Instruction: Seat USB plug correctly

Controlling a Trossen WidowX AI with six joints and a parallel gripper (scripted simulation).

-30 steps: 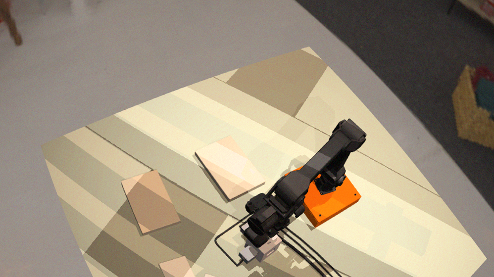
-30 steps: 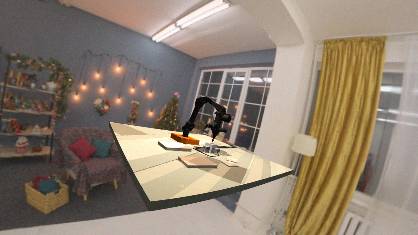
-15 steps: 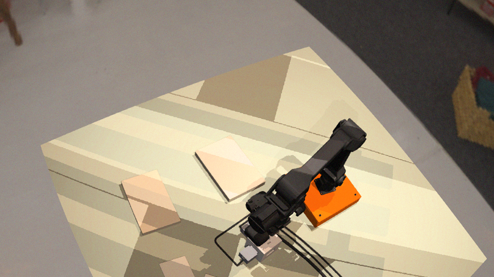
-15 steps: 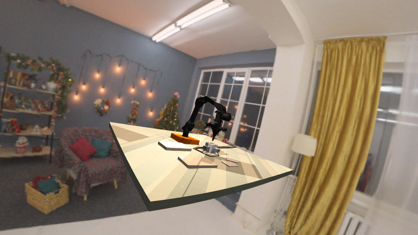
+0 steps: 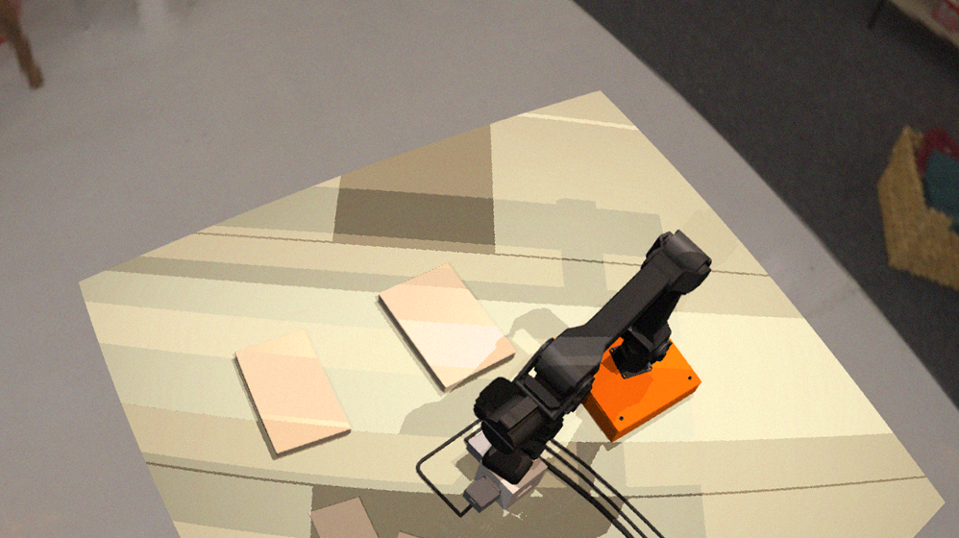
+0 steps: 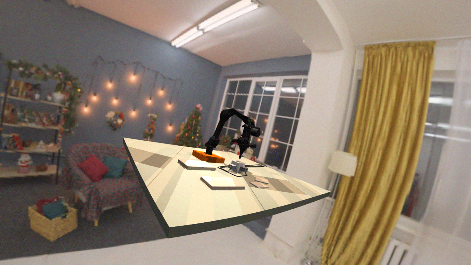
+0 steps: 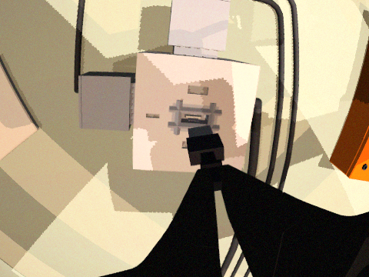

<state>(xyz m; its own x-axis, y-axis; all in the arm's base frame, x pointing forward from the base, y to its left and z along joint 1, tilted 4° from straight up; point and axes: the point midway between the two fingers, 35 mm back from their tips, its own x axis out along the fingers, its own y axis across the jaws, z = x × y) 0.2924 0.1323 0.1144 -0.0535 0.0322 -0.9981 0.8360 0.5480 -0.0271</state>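
Now: gripper tip 1 cm above the dark USB plug.
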